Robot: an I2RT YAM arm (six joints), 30 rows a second.
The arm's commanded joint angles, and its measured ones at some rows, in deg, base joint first. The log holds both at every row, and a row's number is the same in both.
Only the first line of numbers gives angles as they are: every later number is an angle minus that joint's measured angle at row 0.
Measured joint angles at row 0:
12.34, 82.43, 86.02, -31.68, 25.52, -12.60
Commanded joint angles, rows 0 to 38:
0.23, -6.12, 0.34, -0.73, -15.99, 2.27
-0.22, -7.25, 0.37, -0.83, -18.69, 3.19
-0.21, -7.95, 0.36, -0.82, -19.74, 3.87
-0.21, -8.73, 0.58, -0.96, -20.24, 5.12
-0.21, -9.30, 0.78, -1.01, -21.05, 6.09
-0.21, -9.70, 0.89, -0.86, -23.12, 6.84
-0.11, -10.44, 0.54, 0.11, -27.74, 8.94
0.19, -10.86, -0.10, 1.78, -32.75, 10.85
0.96, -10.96, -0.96, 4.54, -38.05, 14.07
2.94, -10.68, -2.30, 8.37, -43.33, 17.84
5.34, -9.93, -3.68, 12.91, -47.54, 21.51
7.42, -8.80, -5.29, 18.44, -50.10, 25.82
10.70, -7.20, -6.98, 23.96, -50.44, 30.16
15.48, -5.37, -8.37, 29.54, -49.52, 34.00
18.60, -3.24, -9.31, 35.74, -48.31, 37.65
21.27, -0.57, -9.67, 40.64, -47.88, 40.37
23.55, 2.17, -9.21, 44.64, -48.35, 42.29
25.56, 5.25, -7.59, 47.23, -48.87, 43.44
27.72, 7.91, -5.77, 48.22, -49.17, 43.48
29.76, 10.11, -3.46, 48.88, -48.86, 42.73
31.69, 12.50, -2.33, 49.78, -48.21, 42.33
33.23, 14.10, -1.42, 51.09, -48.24, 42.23
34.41, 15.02, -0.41, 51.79, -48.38, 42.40
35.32, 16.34, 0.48, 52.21, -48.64, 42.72
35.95, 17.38, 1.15, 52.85, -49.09, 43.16
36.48, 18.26, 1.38, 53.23, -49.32, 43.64
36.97, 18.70, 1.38, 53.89, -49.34, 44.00
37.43, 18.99, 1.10, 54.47, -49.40, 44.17
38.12, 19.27, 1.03, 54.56, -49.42, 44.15
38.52, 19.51, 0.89, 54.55, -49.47, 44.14
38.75, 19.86, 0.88, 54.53, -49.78, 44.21
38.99, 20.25, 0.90, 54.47, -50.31, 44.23
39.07, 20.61, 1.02, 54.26, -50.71, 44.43
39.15, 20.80, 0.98, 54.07, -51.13, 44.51
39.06, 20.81, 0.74, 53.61, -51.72, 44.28
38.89, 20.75, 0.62, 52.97, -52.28, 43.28
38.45, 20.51, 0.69, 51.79, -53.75, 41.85
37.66, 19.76, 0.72, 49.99, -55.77, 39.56
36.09, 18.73, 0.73, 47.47, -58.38, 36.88
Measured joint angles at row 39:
38.27, 20.99, -0.68, 50.84, -49.99, 42.90
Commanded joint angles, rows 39 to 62:
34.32, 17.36, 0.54, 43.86, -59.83, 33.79
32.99, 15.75, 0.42, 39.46, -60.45, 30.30
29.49, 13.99, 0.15, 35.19, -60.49, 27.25
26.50, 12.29, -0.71, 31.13, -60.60, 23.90
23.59, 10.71, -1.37, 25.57, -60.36, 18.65
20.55, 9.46, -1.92, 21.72, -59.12, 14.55
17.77, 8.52, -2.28, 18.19, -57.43, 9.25
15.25, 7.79, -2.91, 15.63, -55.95, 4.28
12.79, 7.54, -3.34, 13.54, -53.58, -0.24
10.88, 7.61, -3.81, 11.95, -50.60, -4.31
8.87, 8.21, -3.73, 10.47, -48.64, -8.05
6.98, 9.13, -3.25, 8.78, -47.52, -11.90
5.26, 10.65, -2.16, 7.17, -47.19, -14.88
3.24, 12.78, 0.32, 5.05, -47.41, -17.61
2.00, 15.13, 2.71, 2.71, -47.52, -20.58
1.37, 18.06, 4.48, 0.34, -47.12, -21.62
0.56, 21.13, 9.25, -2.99, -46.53, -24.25
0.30, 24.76, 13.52, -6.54, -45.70, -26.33
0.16, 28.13, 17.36, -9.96, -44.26, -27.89
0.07, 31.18, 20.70, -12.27, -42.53, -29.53
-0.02, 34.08, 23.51, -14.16, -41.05, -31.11
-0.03, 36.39, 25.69, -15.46, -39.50, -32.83
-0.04, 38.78, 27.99, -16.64, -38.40, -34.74
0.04, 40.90, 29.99, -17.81, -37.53, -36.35
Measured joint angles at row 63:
0.52, 35.48, 23.63, -5.51, -43.26, -25.51
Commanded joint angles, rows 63 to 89:
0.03, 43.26, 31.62, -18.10, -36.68, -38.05
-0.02, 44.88, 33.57, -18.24, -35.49, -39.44
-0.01, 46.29, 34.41, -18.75, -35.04, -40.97
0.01, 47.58, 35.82, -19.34, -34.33, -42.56
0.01, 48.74, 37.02, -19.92, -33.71, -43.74
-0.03, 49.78, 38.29, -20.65, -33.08, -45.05
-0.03, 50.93, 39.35, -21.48, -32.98, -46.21
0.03, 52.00, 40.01, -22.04, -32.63, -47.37
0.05, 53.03, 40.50, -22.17, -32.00, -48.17
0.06, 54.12, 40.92, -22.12, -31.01, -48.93
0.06, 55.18, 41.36, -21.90, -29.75, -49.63
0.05, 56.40, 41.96, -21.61, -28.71, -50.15
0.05, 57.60, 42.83, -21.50, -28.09, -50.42
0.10, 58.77, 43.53, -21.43, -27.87, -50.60
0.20, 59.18, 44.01, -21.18, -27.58, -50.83
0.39, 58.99, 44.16, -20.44, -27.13, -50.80
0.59, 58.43, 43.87, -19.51, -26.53, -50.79
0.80, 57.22, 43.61, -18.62, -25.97, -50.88
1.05, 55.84, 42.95, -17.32, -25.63, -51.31
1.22, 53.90, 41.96, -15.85, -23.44, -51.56
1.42, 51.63, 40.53, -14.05, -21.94, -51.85
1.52, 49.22, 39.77, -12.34, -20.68, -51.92
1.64, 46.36, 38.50, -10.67, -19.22, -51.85
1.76, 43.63, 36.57, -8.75, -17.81, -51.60
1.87, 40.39, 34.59, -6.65, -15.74, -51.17
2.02, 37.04, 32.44, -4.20, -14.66, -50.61
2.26, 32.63, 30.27, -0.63, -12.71, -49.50
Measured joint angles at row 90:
1.31, 47.32, 34.58, -10.45, -21.55, -50.82
